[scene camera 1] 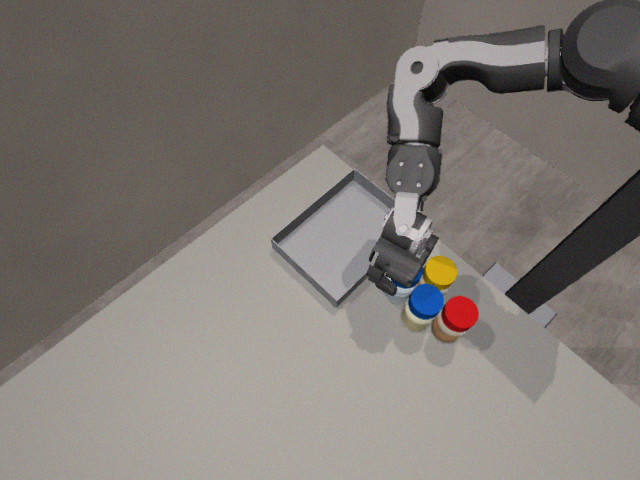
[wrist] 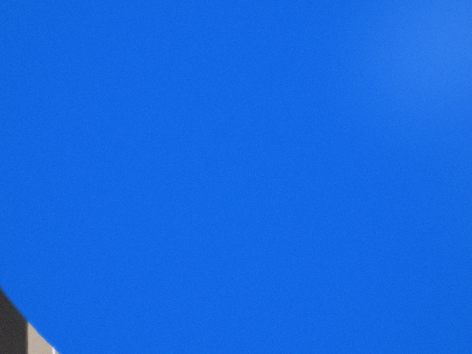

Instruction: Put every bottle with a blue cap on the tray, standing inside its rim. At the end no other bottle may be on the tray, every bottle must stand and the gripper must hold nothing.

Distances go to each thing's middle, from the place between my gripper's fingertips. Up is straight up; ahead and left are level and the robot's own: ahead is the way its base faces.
The blue-capped bottle (wrist: 176, 176) lies 1 cm behind my hand and 2 cm to the left of it. From my hand the other things lie so: yellow-capped bottle (scene camera 1: 439, 271) (5 cm behind, 7 cm to the left); grey tray (scene camera 1: 329, 243) (1 cm behind, 12 cm to the right, 4 cm below); red-capped bottle (scene camera 1: 459, 314) (2 cm behind, 14 cm to the left).
